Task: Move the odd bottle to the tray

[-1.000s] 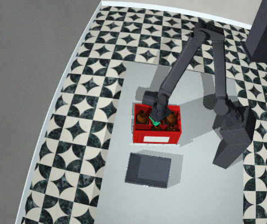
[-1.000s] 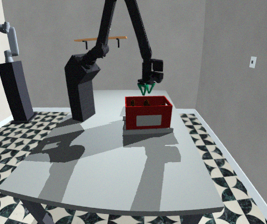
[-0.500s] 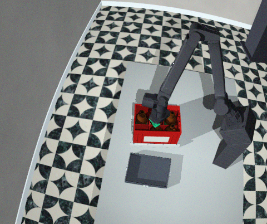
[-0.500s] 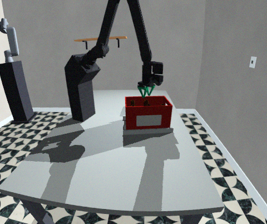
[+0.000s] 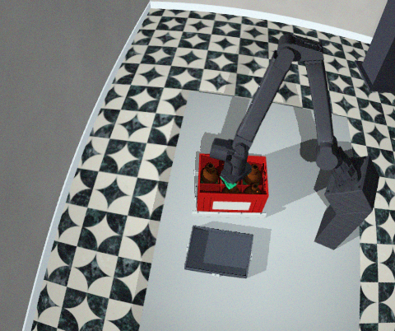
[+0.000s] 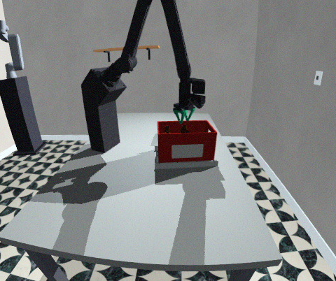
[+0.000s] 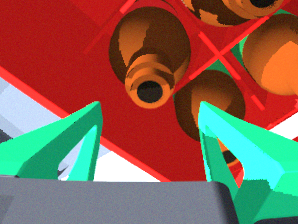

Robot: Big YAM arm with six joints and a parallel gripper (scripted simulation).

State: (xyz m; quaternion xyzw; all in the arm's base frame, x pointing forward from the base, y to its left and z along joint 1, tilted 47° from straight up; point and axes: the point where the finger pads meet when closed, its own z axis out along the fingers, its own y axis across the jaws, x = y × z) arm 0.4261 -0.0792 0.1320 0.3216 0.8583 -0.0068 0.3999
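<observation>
My gripper is now 110 mm above the crate and 40 mm to the left of it. The rest, counted from my hand: dark grey tray (220 mm to the left, 180 mm below, 60 mm ahead); glass bottle (100 mm below, 90 mm to the right).
</observation>
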